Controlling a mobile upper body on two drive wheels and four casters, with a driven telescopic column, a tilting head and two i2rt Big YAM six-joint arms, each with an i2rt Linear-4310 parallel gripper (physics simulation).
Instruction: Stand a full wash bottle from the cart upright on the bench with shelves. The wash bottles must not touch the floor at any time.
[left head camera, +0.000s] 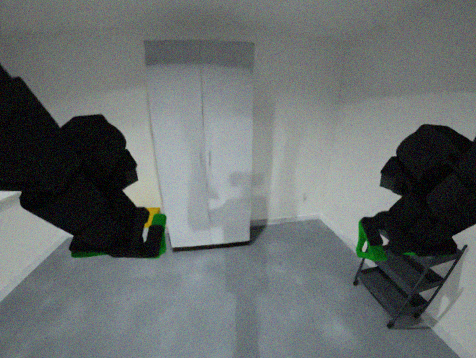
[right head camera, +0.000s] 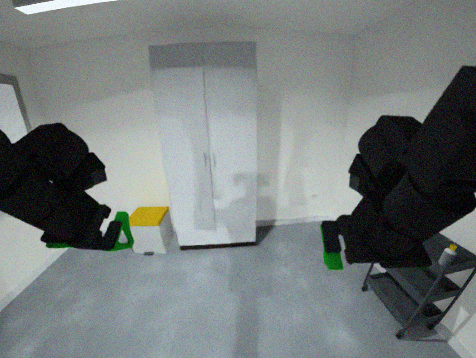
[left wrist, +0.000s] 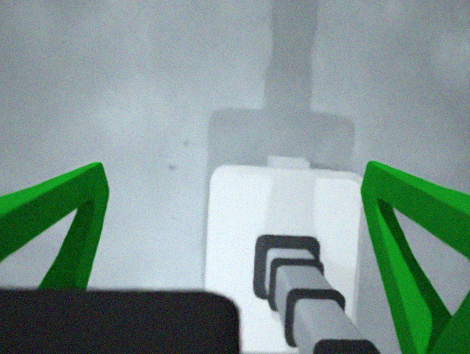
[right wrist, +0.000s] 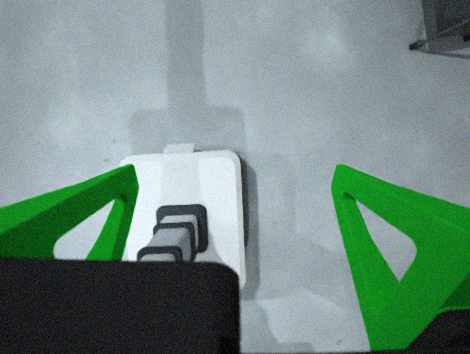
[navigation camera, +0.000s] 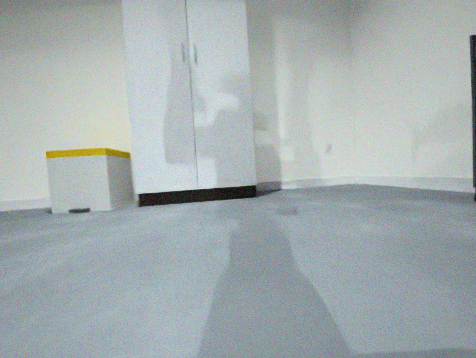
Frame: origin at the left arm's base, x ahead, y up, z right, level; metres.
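Where they show: left gripper, fingertip midpoint: (left head camera: 139, 249) (right head camera: 111, 243) (left wrist: 234, 176); right gripper, fingertip midpoint: (left head camera: 380, 252) (right head camera: 352, 260) (right wrist: 235, 175).
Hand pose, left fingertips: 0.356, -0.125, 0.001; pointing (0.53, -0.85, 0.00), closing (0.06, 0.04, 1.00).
Note:
Each offset is from my left fingertips to the top centre of the thing, as dx, dy, dz. "pt": to the spot under its first point.
The dark three-tier cart @[pt +0.425, -0.891, +1.370] (left head camera: 409, 297) (right head camera: 422, 300) stands at the right, partly behind my right arm. A corner of the cart shows in the right wrist view (right wrist: 447, 20) and a post of the cart at the right edge of the navigation view (navigation camera: 473, 110). A white wash bottle @[+0.531, -0.448, +1.499] (right head camera: 447, 256) with a yellow cap stands upright on its top tier. How full it is cannot be told. My left gripper (left head camera: 120, 255) (right head camera: 90, 246) (left wrist: 234, 176) is open and empty, far left of the cart. My right gripper (left head camera: 400, 256) (right wrist: 235, 175) is open and empty, in front of the cart in the head views. No bench with shelves can be made out.
A tall white cabinet (left head camera: 227, 150) (right head camera: 232, 140) (navigation camera: 222, 135) stands against the wall ahead. A white bin with a yellow lid @[+1.409, -0.835, -0.981] (right head camera: 149, 216) (navigation camera: 80, 182) is at its left. My white base (left wrist: 240, 200) (right wrist: 220, 200) shows below the grippers. A pale edge (left head camera: 7, 200) shows at the far left.

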